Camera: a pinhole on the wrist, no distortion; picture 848 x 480 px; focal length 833.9 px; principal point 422.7 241.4 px. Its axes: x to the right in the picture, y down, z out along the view. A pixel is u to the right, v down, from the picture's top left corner.
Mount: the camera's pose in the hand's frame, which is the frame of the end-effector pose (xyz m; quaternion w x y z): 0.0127 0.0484 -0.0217 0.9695 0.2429 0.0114 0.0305
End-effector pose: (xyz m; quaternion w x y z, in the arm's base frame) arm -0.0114 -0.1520 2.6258 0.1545 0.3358 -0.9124 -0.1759
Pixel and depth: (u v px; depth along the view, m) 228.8 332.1 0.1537
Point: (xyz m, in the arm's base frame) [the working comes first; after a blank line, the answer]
In the camera's frame: -0.0357 0.0167 0.1537

-0.0406 -0.1216 2.5093
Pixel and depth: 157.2 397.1 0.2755
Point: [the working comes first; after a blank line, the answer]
In the camera's frame: -0.0877 0.0514 0.2755

-0.0377 -0.0832 2.3780
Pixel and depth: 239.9 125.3 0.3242
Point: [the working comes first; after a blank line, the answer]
In the camera's frame: -0.0711 -0.0451 0.3242

0.0059 -0.1756 2.3389
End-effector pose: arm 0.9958 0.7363 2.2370 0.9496 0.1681 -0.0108 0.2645
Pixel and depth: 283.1 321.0 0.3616
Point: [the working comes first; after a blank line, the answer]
In the camera's frame: -0.0605 0.0345 0.3616

1.0343 0.5398 2.4992
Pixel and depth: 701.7 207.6 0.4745
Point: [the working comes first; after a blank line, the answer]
In the camera's frame: 0.1588 -0.0192 0.4745

1.2771 0.5595 2.5654
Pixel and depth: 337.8 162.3 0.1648
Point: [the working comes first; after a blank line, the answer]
In the camera's frame: -0.0168 -0.0156 0.1648

1.0285 0.6646 2.3333
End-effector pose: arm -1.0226 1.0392 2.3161 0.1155 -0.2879 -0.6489 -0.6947
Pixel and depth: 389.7 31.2 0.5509
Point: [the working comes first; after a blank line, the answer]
In the camera's frame: -0.0218 -0.1389 0.5509

-1.1166 1.4730 2.0440
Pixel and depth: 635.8 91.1 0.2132
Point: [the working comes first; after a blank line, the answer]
In the camera's frame: 0.0545 -0.0384 0.2132

-1.0917 1.2094 2.2886
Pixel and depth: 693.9 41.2 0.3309
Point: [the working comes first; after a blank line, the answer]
In the camera's frame: 0.1076 -0.0794 0.3309

-1.1658 1.3151 2.2472
